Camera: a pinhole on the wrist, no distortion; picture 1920 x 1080 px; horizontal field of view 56.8 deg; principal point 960.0 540.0 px. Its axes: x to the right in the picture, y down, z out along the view. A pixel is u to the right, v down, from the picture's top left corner.
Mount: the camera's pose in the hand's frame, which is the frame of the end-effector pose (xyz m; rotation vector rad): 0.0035 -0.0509 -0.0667 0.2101 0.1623 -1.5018
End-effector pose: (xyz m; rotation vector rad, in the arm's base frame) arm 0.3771 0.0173 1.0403 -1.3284 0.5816 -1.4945
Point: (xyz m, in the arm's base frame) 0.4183 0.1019 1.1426
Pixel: 1103.6 254.5
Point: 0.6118 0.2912 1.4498
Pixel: 1609.7 403.2
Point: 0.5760 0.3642 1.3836
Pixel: 1601.6 43.1
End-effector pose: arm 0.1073 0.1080 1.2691 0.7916 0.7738 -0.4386
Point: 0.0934 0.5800 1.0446
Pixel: behind the camera
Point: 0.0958 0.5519 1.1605
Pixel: behind the camera
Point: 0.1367 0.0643 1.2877
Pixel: outside the picture
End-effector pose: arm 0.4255 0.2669 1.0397 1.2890 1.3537 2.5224
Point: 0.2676 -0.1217 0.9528
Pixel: behind the camera
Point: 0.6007 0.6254 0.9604
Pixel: 1218.7 383.9
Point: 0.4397 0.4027 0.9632
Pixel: 1439.8 387.2
